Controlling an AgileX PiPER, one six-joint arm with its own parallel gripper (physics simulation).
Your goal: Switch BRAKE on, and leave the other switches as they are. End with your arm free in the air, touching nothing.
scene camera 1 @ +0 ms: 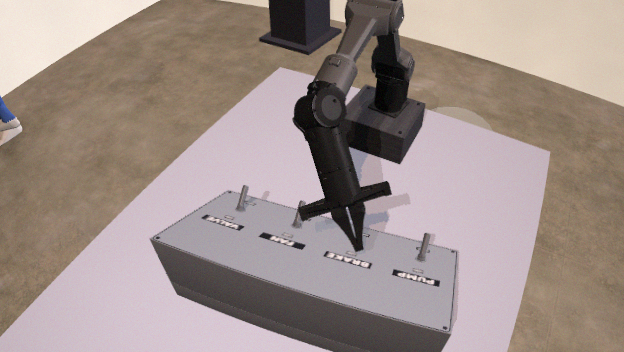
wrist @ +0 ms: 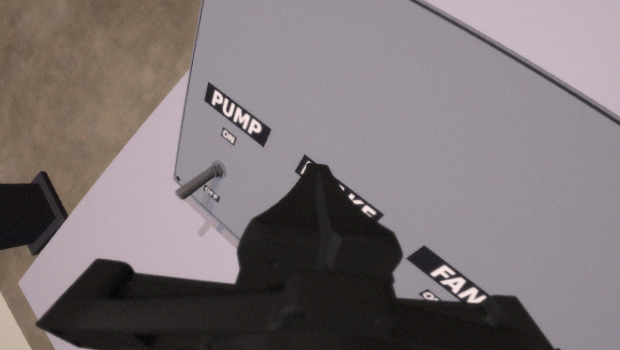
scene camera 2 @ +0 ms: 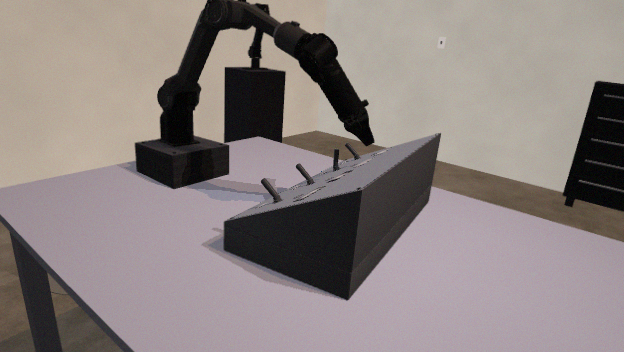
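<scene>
The BRAKE switch (scene camera 2: 336,161) stands nearly upright in scene camera 2, set to ON; my fingers hide it in the other views. The VALVE switch (scene camera 1: 242,198) (scene camera 2: 271,190), FAN switch (scene camera 1: 297,222) (scene camera 2: 304,174) and PUMP switch (scene camera 1: 424,246) (scene camera 2: 352,151) (wrist: 199,181) lean toward the robot's base, set to OFF. They stand on the sloped grey panel (scene camera 1: 280,272) (scene camera 2: 400,155) (wrist: 380,100). My gripper (scene camera 1: 358,247) (scene camera 2: 370,142) (wrist: 315,176) is shut, fingertips together, with nothing between them. Its tips hang over the BRAKE label, a little above the panel and apart from the BRAKE lever in scene camera 2.
The panel box stands on the pale table (scene camera 1: 240,150) (scene camera 2: 475,280) (wrist: 135,215). The robot's dark base block (scene camera 1: 370,131) (scene camera 2: 182,162) is at the back of the table. A dark pedestal (scene camera 1: 300,22) (scene camera 2: 254,105) stands behind it on the floor. A dark drawer cabinet (scene camera 2: 602,150) stands far right in scene camera 2.
</scene>
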